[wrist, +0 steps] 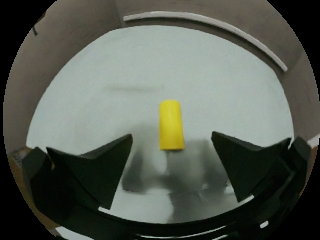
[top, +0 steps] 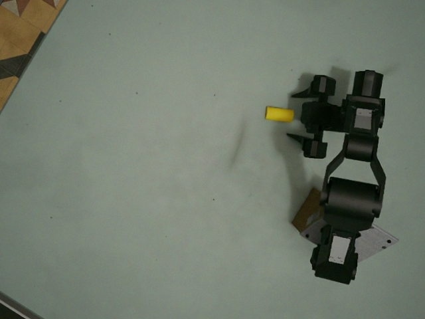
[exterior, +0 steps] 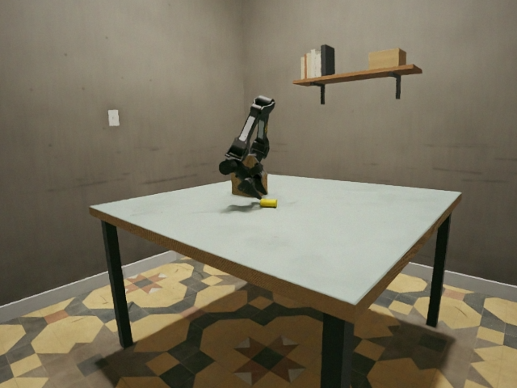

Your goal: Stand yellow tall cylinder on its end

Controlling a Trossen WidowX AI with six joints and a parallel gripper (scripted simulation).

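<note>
Right now the yellow tall cylinder is 5 cm below my hand, 4 cm ahead of it and 2 cm to the left of it.
</note>
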